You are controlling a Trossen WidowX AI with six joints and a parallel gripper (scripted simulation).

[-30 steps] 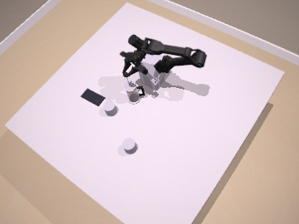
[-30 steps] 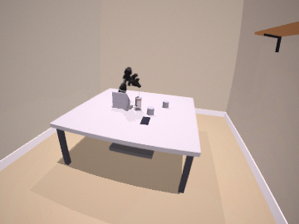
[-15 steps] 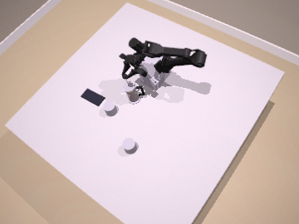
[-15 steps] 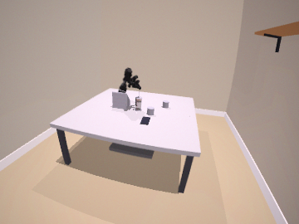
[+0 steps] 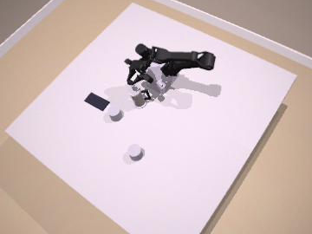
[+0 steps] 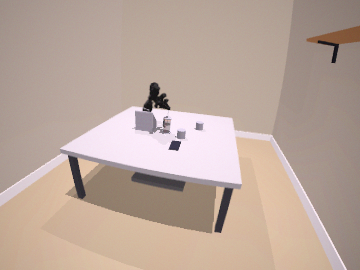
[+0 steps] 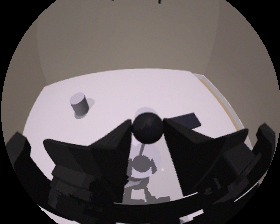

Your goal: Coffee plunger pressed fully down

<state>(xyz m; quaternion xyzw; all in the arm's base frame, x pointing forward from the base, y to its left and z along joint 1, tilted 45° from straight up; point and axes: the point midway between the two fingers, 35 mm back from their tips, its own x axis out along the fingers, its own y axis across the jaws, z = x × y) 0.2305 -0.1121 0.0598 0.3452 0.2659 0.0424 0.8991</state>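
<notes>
Right now the coffee press is 11 cm below my gripper tip, 3 cm behind it and 2 cm to the left of it.
</notes>
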